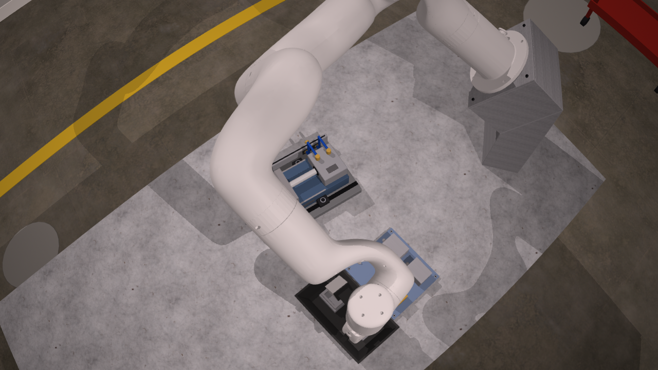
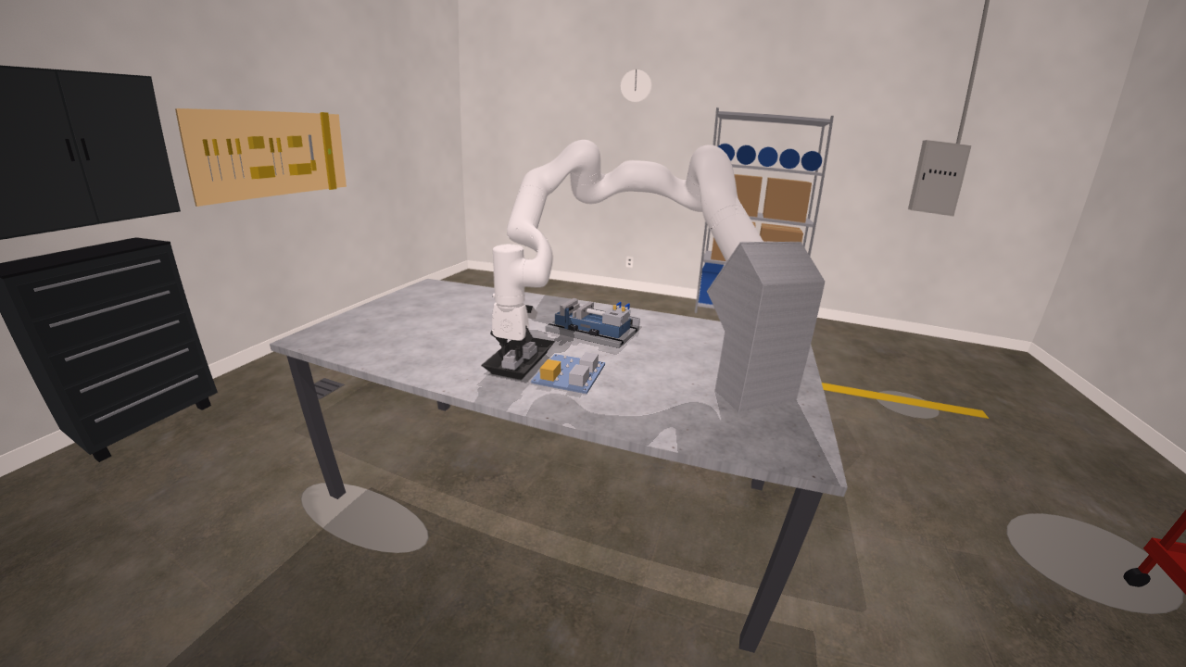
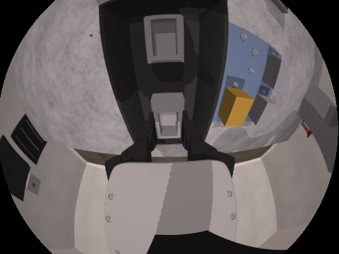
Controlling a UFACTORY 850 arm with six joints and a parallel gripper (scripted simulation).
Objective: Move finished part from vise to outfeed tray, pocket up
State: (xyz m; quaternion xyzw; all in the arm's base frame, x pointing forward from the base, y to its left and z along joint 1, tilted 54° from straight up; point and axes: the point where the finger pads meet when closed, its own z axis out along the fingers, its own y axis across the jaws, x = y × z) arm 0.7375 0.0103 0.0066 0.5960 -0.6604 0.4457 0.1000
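The yellow block is 12 cm behind my hand, 3 cm to the left of it and 4 cm below it. Also, from my hand: blue fixture plate: 17 cm behind, 6 cm below; then vise: 24 cm behind, 34 cm to the right, 3 cm below.
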